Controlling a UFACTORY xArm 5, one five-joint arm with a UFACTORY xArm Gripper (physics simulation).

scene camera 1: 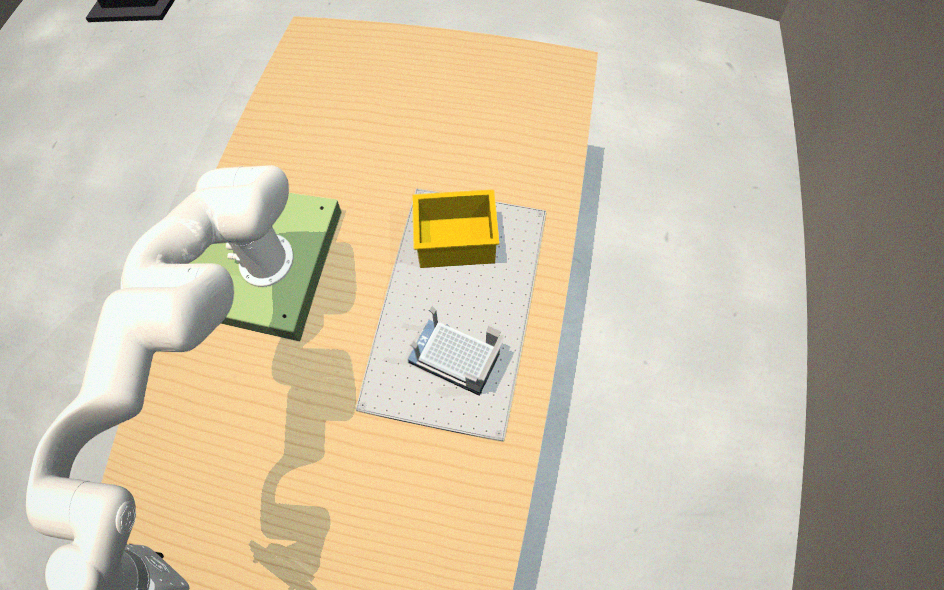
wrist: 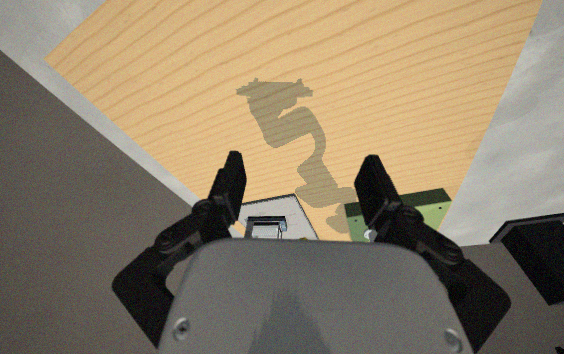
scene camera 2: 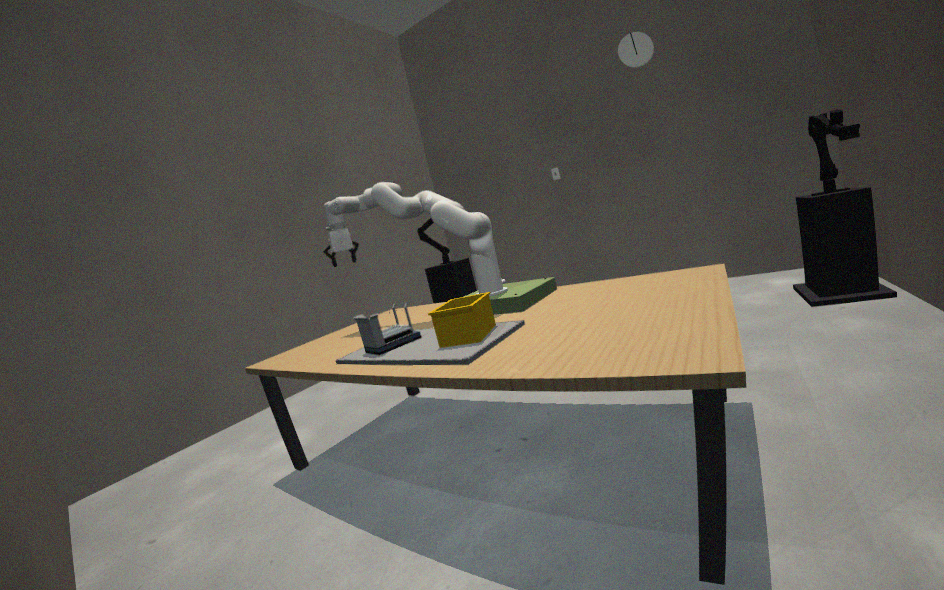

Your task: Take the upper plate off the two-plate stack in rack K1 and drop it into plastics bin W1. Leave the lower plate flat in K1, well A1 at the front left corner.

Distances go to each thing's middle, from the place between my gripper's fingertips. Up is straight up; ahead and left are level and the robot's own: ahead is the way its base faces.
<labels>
The pale gridded plate (scene camera 1: pixel 451 351) lies 520 mm to the left of my hand, 340 mm ahead of it and 250 mm below it.
</labels>
